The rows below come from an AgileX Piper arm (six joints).
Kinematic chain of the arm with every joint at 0, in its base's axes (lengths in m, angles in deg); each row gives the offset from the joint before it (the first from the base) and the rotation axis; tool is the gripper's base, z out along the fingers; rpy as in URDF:
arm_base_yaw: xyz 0 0 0.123 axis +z
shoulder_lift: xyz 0 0 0 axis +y
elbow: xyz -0.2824 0 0.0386 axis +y
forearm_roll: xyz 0.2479 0 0.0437 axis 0.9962 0 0.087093
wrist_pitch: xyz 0 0 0 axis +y
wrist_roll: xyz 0.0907 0 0.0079 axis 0.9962 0 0.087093
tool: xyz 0 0 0 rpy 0 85.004 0
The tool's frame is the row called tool.
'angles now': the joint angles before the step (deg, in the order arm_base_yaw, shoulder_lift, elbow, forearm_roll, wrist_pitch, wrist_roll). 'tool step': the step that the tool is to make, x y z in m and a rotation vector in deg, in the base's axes. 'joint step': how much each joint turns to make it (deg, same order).
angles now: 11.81 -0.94 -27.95 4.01 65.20 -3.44
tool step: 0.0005 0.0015 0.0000 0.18 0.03 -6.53
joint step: -6.66 0.01 0.01 0.22 -0.01 0.00
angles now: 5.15 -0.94 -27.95 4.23 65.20 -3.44
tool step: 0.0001 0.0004 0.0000 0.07 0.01 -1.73
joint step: -1.76 -0.01 0.00 0.07 0.02 0.02
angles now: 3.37 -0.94 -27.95 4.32 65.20 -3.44
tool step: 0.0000 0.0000 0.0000 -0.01 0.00 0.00
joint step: -0.01 0.00 0.00 0.00 0.00 -0.01
